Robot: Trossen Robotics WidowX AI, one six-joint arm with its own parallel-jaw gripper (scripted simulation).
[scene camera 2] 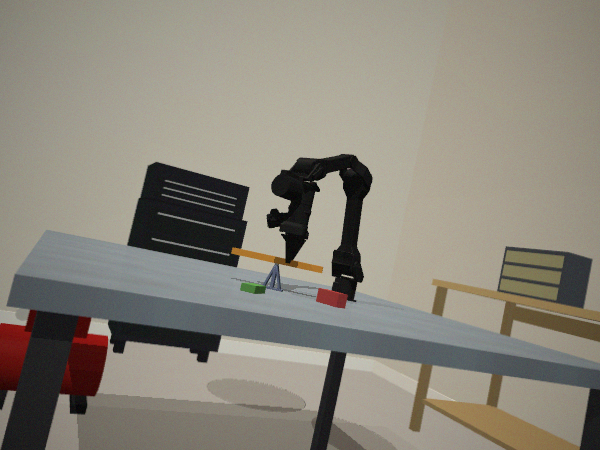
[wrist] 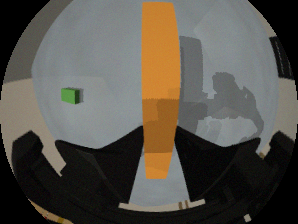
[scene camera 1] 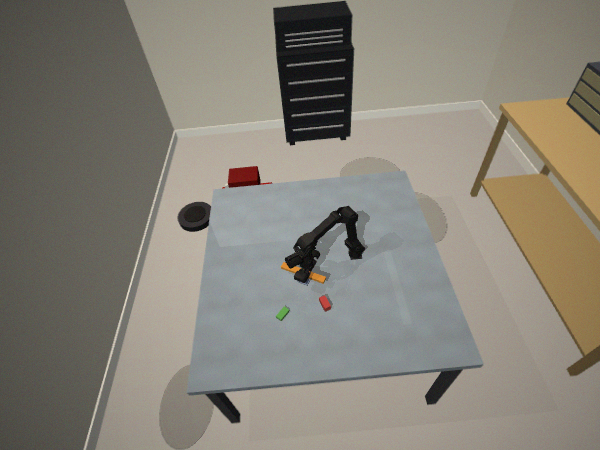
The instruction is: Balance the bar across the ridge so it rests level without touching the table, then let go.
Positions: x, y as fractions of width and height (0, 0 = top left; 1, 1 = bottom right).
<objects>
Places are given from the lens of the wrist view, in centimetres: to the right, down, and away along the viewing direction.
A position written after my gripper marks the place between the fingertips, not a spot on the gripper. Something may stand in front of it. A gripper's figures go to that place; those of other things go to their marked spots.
my gripper (wrist: 0.54, 0.58): 1, 2, 9
orange bar (wrist: 0.54, 0.23): 1, -5, 6
</objects>
